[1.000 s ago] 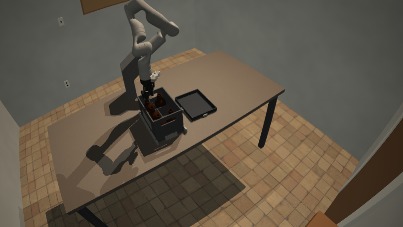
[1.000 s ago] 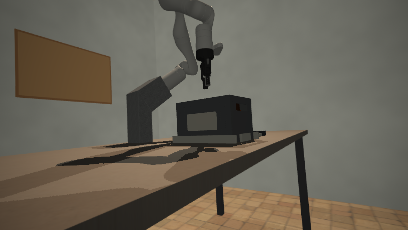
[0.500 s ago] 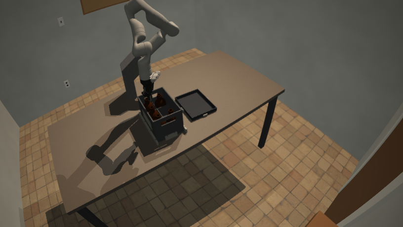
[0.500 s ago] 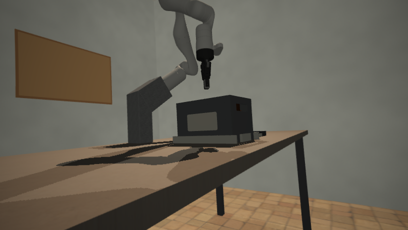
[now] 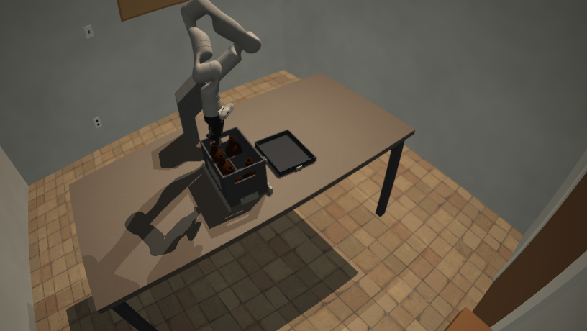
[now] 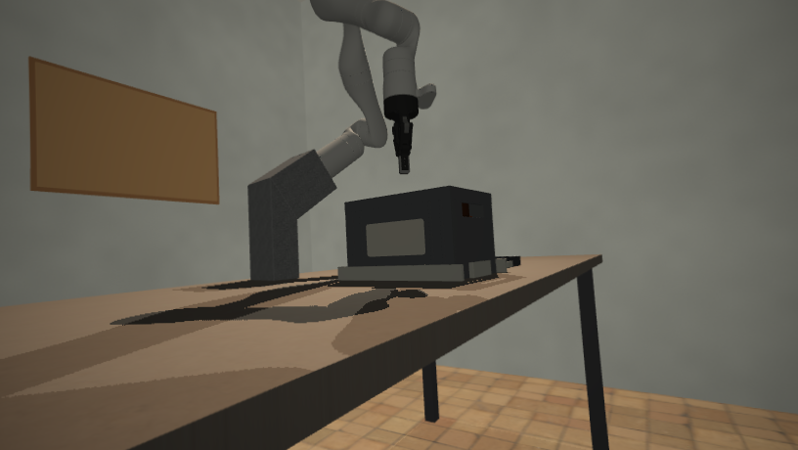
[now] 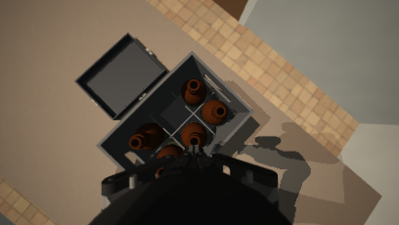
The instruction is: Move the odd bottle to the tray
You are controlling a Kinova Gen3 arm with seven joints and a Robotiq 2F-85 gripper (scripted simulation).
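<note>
Right now the crate is 16 cm below my hand and 5 cm to the left of it. From my hand the other things lie so: dark tray (32 cm to the left, 23 cm below, 5 cm behind); glass bottle (16 cm below, 9 cm to the left, 9 cm behind).
</note>
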